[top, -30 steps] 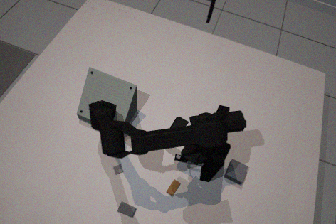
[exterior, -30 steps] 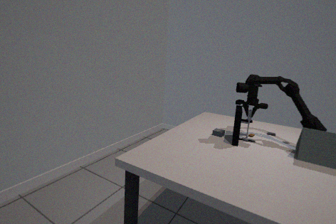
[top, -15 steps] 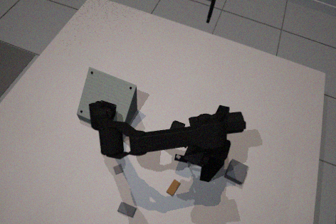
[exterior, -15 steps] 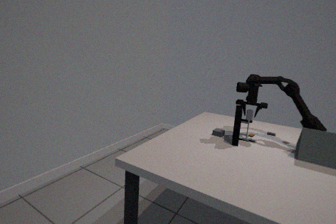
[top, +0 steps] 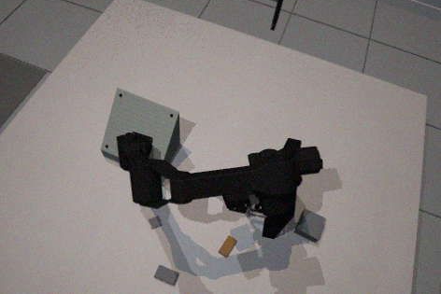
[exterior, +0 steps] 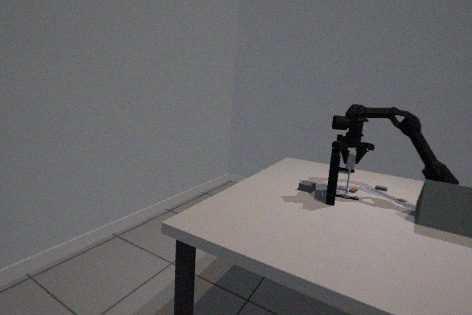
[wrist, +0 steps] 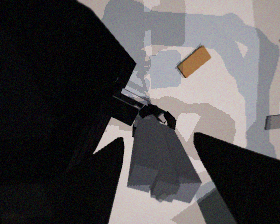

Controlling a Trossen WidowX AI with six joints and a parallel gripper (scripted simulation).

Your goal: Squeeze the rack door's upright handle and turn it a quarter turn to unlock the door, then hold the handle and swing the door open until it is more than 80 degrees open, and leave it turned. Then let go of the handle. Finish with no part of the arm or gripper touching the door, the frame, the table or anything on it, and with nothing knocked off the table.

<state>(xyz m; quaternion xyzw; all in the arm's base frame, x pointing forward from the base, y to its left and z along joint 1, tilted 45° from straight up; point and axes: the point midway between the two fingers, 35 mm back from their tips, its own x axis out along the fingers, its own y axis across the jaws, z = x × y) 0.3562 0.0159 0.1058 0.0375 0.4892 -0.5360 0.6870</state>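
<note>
Now: gripper tip 1 cm to the right of the thin grey handle and 3 cm above it. From my gripper tip the other things lie so: orange block: 2 cm behind, 10 cm to the right, 15 cm below; grey block: 18 cm ahead, 3 cm to the left, 14 cm below.
</note>
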